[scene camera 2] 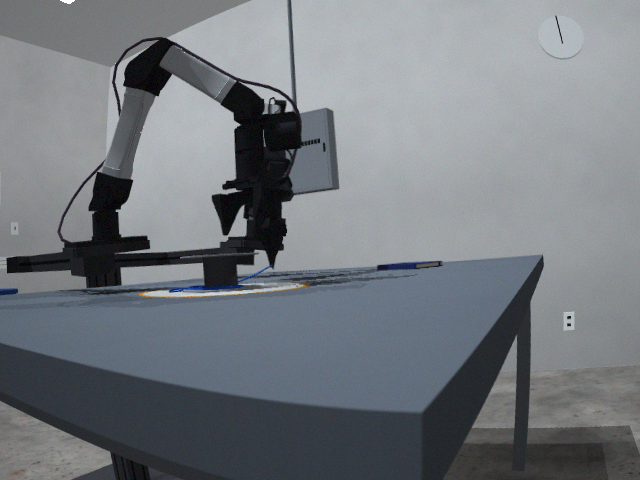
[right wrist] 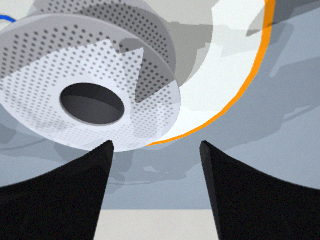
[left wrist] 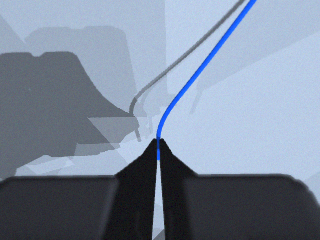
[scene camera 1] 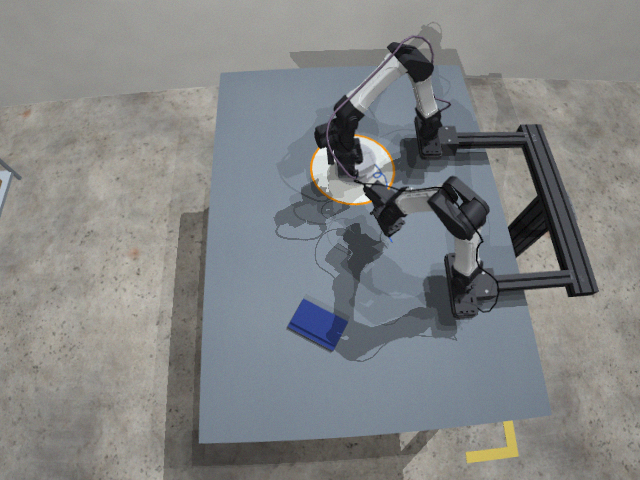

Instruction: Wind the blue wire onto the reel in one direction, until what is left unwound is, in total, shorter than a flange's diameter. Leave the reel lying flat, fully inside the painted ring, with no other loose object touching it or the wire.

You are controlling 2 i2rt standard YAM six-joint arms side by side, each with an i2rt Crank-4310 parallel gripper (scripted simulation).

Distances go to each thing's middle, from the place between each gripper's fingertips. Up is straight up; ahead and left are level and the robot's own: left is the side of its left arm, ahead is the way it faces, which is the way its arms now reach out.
Now: the blue book [scene camera 1: 321, 326] 120 mm ahead of my right hand, 590 mm to the left of it and 100 mm below it.
Right now the blue book is 26 cm ahead of my left hand [scene camera 2: 272, 267], 29 cm to the left of it and 3 cm below it.
